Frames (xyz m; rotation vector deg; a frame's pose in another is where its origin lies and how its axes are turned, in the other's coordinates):
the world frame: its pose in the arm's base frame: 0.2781 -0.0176 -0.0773 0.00 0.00 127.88
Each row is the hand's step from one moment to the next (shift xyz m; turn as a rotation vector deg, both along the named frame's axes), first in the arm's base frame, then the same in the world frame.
Working: the arm's base frame: its pose in the world frame: 0.1846 0.2087 0.0773 0.00 0.00 -127.88

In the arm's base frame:
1: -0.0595 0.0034 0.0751 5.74 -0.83 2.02
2: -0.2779 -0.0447 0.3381 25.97 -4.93 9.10
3: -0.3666 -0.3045 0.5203 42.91 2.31 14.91
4: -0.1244 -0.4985 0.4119 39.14 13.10 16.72
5: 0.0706 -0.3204 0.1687 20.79 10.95 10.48
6: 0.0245 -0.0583 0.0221 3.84 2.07 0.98
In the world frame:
1: 0.0392 0.0449 0.0751 -4.18 -4.02 2.02
2: 0.1354 0.2468 0.3381 -19.84 -17.47 9.10
3: -0.0152 0.4763 0.5203 -24.52 -35.29 14.91
4: -0.3171 0.4043 0.4119 -13.69 -38.94 16.72
5: -0.2962 0.1410 0.1687 -4.12 -23.13 10.48
6: -0.0611 0.0165 0.0221 -0.72 -4.30 0.98

